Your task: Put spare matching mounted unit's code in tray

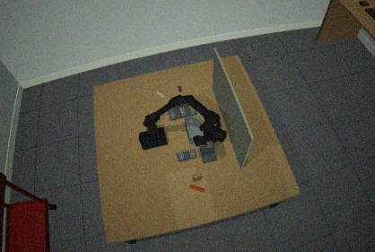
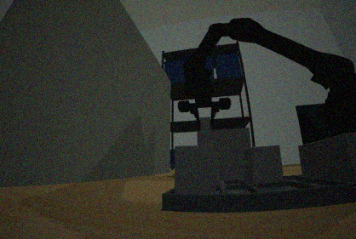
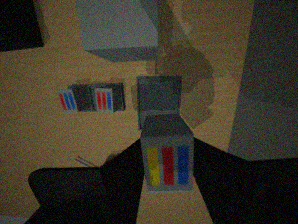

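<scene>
The dark tray is 15 cm below my gripper tip. The rest, counted from my gripper tip: tall grey panel: 20 cm ahead, 16 cm to the left, 7 cm above; then grey mounted unit: 19 cm to the left, 11 cm below, 4 cm behind; then dark rack: 39 cm to the left, 15 cm below, 7 cm behind.
</scene>
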